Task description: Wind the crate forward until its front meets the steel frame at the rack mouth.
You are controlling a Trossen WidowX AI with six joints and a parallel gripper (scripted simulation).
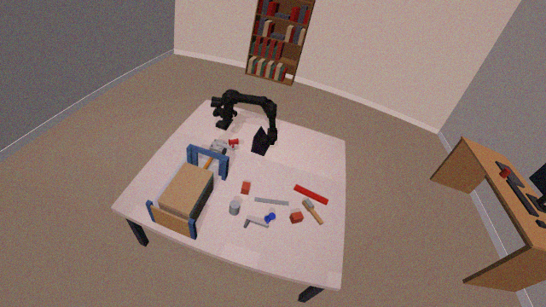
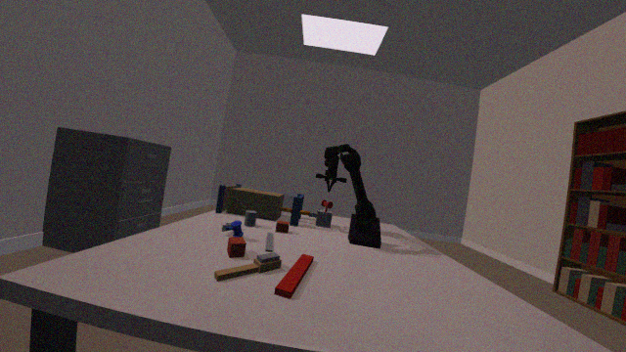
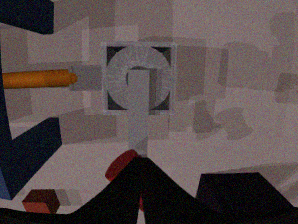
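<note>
Right now my gripper tip is 80 mm above the red knob and 60 mm to the right of it. Round my gripper tip: blue frame 170 mm ahead, 110 mm below, 20 mm to the right; winch handle 110 mm below, 20 mm to the left; grey winch 180 mm below, 50 mm to the right, 10 mm behind.
</note>
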